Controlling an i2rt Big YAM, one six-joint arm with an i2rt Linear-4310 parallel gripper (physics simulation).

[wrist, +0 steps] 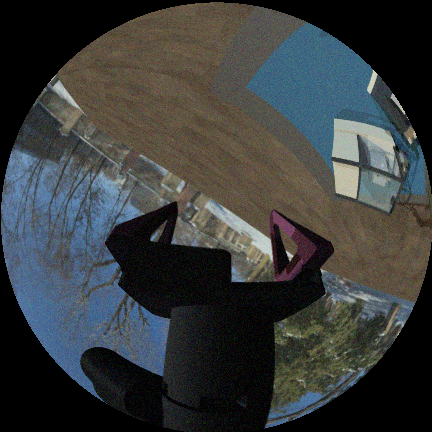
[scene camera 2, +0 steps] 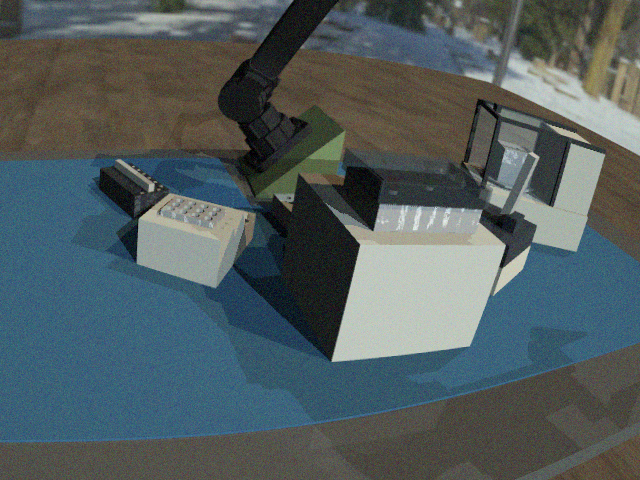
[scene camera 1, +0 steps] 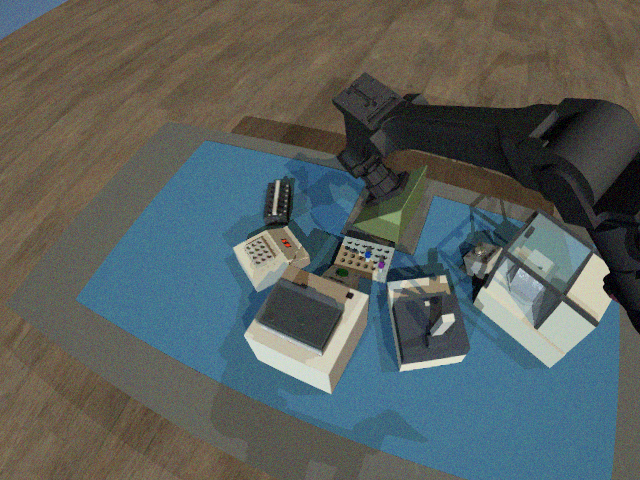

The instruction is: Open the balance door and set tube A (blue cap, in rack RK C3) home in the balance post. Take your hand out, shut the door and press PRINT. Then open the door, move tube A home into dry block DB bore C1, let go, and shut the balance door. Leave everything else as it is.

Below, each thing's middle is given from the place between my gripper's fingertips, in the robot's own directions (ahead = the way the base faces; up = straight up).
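Labels:
Glass-walled balance (scene camera 1: 545,290): 2 cm to the right of my hand, 30 cm behind it, 37 cm below it. Cream box with dark lid (scene camera 2: 390,259): from my hand, far to the right, a bit behind, far below.

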